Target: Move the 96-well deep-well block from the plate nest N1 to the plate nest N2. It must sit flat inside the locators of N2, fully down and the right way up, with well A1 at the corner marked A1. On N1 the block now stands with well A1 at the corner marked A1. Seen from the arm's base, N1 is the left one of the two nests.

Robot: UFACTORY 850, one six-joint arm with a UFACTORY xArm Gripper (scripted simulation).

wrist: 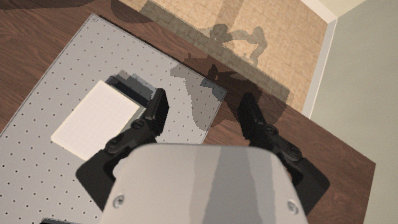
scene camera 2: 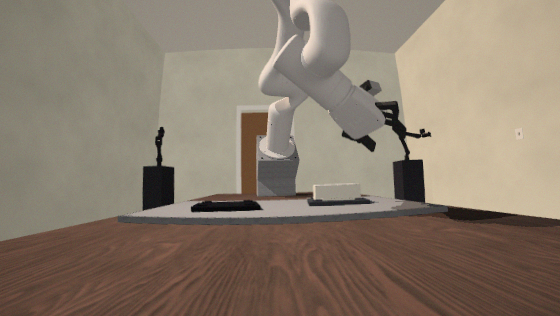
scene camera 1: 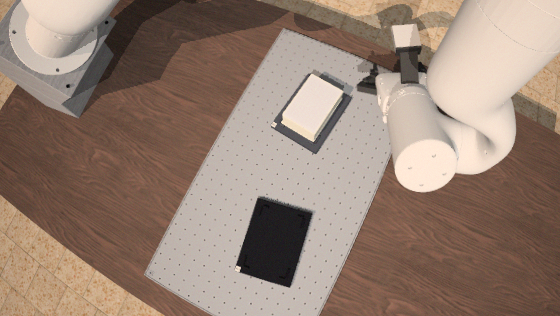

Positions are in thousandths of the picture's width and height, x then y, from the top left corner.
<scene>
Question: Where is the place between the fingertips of the gripper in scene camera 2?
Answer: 694, 448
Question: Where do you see a cream 96-well deep-well block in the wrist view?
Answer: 265, 502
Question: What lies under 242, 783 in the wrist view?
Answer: The gripper.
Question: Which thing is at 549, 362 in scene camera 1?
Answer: A cream 96-well deep-well block.
</scene>
